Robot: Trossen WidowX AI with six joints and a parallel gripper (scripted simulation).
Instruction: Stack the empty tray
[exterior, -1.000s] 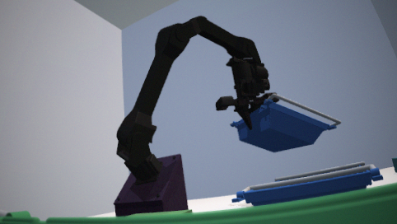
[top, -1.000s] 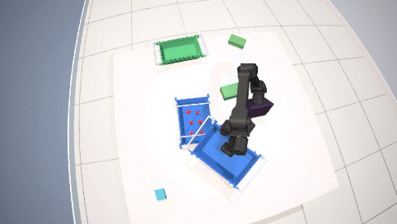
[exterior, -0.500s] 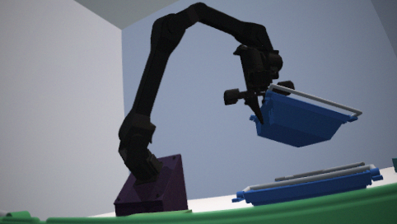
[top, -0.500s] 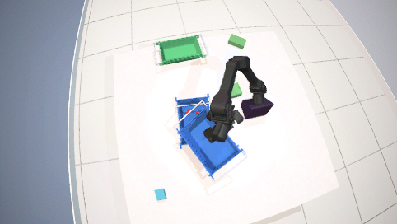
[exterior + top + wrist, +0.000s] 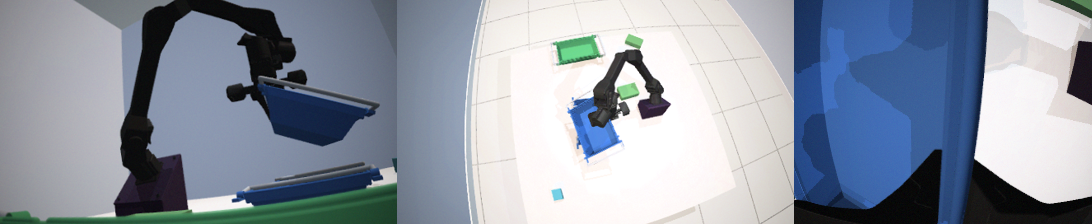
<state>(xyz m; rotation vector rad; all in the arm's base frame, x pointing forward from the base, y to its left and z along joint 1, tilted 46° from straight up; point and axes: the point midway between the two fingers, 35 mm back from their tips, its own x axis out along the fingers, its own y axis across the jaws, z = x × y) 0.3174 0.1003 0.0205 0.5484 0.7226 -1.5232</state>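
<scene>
My gripper tip is now 80 mm short of the blue tray and 10 mm to the right of it. From my gripper tip the other things lie so: cyan block 350 mm ahead, 280 mm to the left, 170 mm below.
</scene>
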